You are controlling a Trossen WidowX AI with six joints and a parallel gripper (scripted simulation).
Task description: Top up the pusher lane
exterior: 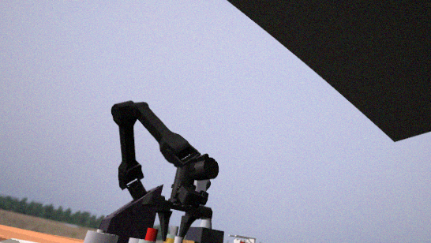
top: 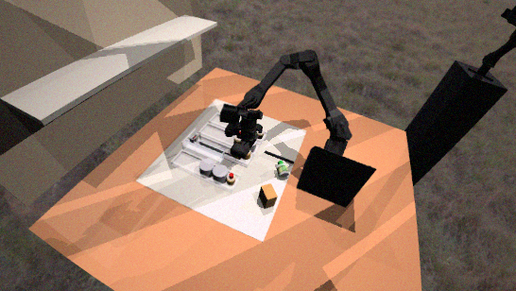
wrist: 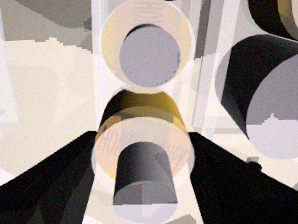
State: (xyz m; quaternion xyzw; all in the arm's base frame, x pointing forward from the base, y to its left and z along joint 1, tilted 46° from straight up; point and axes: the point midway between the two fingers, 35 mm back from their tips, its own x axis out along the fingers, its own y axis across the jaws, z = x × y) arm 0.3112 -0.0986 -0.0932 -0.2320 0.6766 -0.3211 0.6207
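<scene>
Now: gripper tip 15 cm short of the white lane rack, 4 cm above it and 1 cm to the right of it. Also, from my gripper tip: brown box (15 cm to the left, 14 cm behind, 2 cm below); then long pale shelf (51 cm ahead, 31 cm above, 7 cm to the right); then black rod (14 cm behind, 8 cm to the right, 5 cm below).
</scene>
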